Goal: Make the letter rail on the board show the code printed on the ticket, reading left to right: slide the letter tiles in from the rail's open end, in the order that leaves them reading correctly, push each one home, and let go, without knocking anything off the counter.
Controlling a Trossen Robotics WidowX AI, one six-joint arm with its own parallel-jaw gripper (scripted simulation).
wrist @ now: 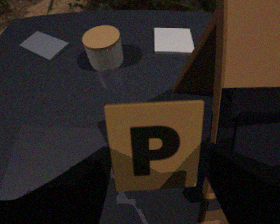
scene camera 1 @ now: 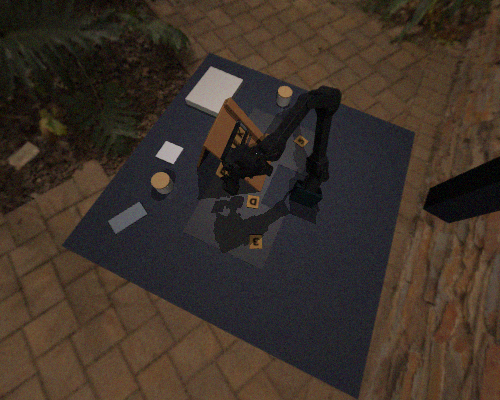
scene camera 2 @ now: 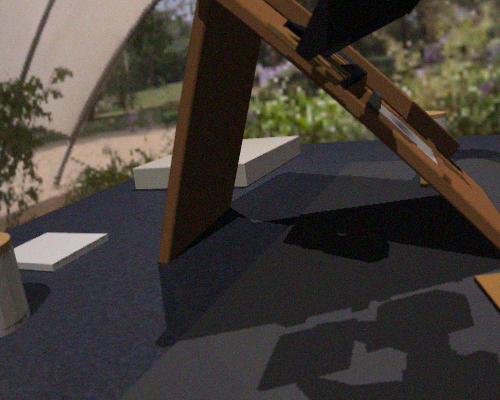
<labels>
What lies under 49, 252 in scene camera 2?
A white card.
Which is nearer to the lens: the grey card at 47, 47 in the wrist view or the white card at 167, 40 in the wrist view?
The white card.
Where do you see a wooden board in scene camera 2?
223, 52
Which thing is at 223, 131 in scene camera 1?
A wooden board.
</labels>
